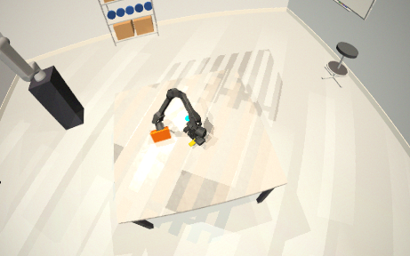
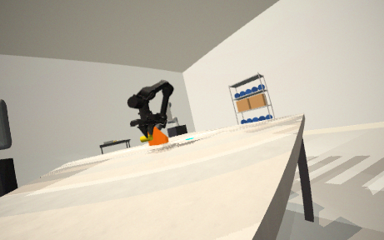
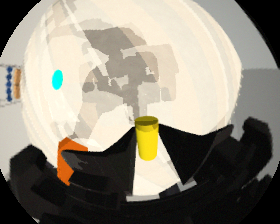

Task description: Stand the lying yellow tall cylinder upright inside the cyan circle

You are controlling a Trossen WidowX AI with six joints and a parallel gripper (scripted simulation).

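The cyan circle lies 27 cm to the left of my gripper tip, 7 cm below it and 3 cm ahead of it. Round my gripper tip: yellow cylinder (2 cm behind, 1 cm to the right).
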